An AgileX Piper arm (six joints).
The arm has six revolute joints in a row. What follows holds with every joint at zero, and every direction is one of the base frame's. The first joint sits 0.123 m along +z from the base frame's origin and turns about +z. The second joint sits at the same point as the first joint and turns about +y. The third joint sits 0.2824 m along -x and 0.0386 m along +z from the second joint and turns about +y. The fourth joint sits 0.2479 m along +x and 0.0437 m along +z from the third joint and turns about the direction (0.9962, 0, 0.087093). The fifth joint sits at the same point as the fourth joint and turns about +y. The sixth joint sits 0.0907 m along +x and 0.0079 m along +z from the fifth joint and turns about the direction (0.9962, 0, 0.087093). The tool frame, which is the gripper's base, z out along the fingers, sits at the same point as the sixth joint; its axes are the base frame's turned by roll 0, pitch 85 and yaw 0 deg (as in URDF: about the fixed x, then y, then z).
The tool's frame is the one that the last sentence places.
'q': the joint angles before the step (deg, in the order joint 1, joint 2, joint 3, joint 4, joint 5, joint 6). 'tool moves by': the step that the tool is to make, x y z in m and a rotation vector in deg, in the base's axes. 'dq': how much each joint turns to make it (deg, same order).
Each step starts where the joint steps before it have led.
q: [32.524, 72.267, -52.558, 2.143, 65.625, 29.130]
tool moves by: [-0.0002, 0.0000, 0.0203, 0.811, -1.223, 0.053]
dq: [0.015, -1.049, -3.732, -0.016, 3.313, 0.088]
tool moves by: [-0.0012, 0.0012, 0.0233, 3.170, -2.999, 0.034]
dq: [0.002, -1.608, -3.707, 1.089, 1.088, -0.123]
